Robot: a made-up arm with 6 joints.
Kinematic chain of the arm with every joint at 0, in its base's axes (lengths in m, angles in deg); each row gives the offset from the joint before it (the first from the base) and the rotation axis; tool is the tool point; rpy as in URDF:
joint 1: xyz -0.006 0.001 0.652 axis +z
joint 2: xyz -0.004 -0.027 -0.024 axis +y
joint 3: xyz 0 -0.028 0.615 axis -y
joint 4: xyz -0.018 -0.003 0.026 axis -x
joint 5: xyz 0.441 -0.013 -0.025 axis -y
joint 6: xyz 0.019 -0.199 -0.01 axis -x
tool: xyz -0.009 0.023 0.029 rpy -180 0 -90
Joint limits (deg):
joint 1: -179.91..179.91
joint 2: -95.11..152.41
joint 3: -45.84..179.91
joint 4: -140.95..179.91
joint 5: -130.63..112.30
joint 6: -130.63..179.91
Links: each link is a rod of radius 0.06 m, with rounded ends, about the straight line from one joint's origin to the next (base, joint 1, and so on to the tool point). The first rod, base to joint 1, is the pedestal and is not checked.
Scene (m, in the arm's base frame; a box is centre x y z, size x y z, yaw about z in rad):
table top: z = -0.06
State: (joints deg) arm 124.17 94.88 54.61 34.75 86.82 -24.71
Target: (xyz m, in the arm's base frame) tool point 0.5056 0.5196 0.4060
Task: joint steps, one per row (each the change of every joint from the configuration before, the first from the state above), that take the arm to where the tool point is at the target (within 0.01 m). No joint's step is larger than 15 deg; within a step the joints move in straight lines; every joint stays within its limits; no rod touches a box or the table.
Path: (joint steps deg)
1: -11.53 -4.08 -11.96 -6.39 1.05 -0.26
2: -11.53 -4.08 -11.95 -6.39 1.04 -0.27
3: -11.53 -4.07 -11.96 -6.39 1.05 -0.26
4: -11.53 -4.08 -11.95 -6.39 1.04 -0.26
5: -11.53 -4.08 -11.96 -6.39 1.05 -0.27

